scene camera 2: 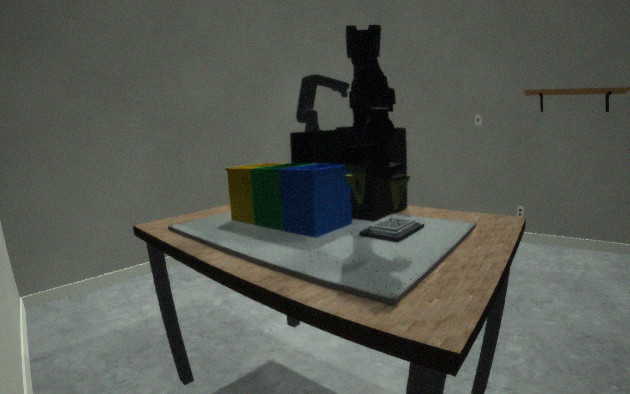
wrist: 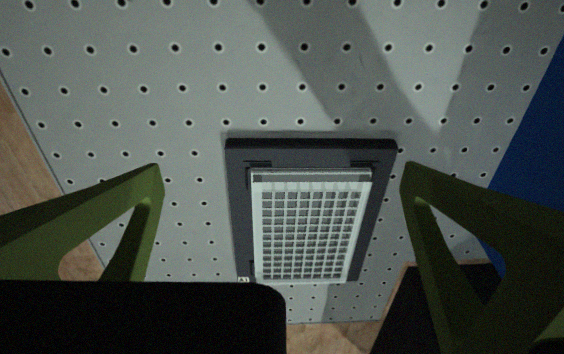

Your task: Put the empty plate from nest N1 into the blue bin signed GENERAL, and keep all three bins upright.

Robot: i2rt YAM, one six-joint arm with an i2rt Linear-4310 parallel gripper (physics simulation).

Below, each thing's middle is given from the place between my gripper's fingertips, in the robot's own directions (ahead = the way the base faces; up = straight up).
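Measured from my hand, the pale plate (wrist: 306, 220) is 130 mm behind, 30 mm to the right and 80 mm below. The dark flat nest (wrist: 283, 152) is 130 mm behind my hand and 30 mm to the right of it, and it sits 90 mm below it. The blue bin (scene camera 2: 316, 199) is 240 mm to the right of my hand, 40 mm behind it and 10 mm below it, while the green bin (scene camera 2: 266, 186) is 370 mm to the right of my hand, 40 mm behind it and 10 mm below it.
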